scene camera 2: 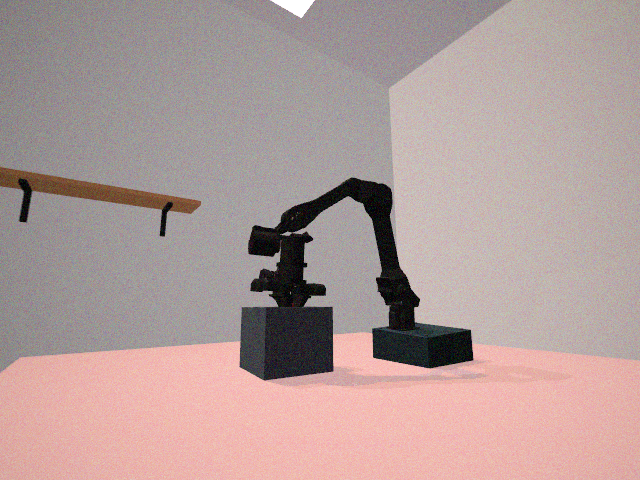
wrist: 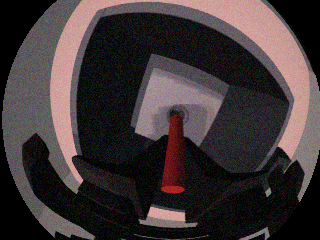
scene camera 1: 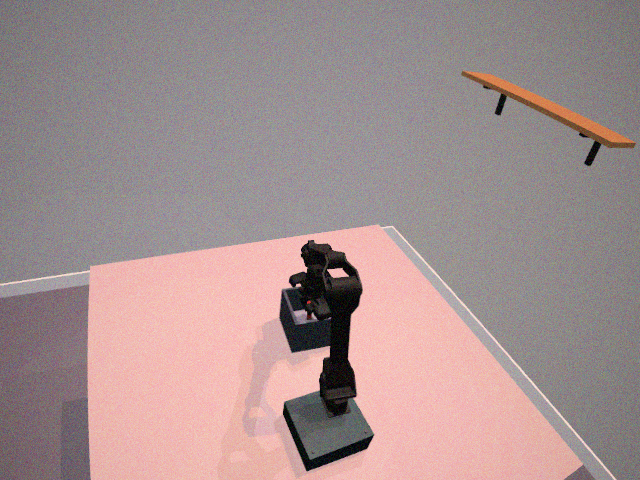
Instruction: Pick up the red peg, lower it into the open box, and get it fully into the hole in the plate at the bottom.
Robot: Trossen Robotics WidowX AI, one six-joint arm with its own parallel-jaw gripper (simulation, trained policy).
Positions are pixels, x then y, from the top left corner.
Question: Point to a dark box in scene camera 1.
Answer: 306,335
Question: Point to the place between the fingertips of my gripper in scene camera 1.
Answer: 308,312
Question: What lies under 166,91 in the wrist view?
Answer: A pale plate.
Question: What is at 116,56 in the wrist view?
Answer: A dark box.
